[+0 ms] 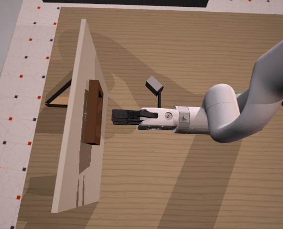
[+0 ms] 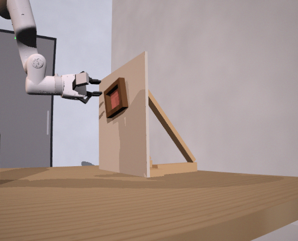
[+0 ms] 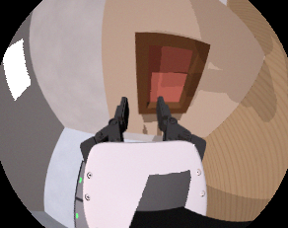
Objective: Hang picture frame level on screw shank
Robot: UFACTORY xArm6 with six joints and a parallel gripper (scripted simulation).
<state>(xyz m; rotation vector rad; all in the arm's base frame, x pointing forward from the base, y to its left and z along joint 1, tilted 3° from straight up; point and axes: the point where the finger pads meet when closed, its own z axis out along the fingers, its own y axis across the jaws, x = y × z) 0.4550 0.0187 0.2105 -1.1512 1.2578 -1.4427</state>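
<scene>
Right now the brown picture frame is 8 cm ahead of my hand, 4 cm to the right of it and 5 cm below it. The rest, counted from my hand: upright board (10 cm ahead, 3 cm to the right, 13 cm below).
</scene>
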